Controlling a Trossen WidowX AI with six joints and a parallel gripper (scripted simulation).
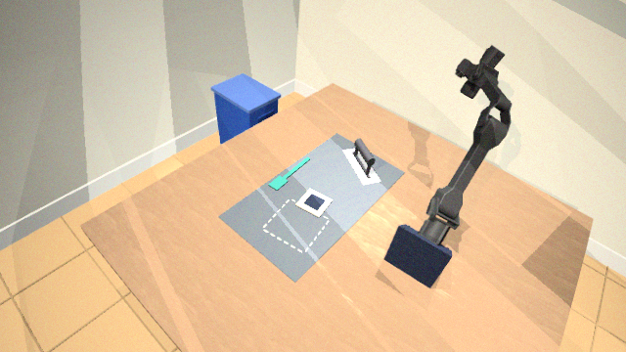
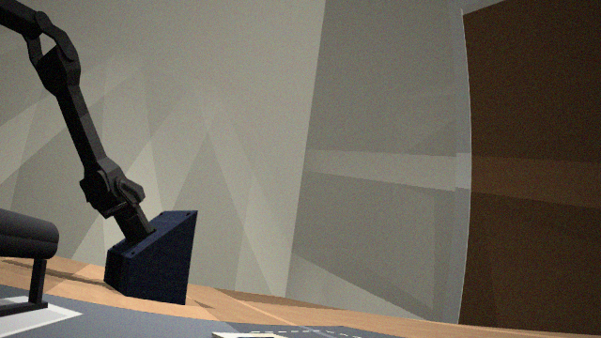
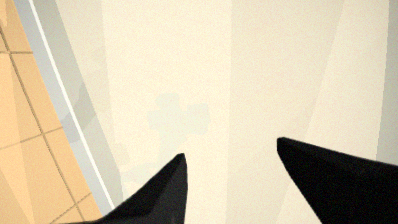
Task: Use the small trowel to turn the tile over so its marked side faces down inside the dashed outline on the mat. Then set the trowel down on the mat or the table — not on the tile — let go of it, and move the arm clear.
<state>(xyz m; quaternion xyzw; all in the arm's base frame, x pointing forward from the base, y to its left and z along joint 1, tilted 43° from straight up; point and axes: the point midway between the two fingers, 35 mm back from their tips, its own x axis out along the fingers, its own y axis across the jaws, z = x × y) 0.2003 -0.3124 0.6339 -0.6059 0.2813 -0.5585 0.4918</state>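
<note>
Right now my gripper tip is 500 mm to the right of the small trowel, 280 mm above it and 140 mm short of it. From my gripper tip the other things lie so: white tile: 770 mm to the left, 310 mm below, 140 mm ahead; grey mat: 720 mm to the left, 340 mm below, 160 mm ahead; teal flat tool: 750 mm to the left, 310 mm below, 300 mm ahead.
</note>
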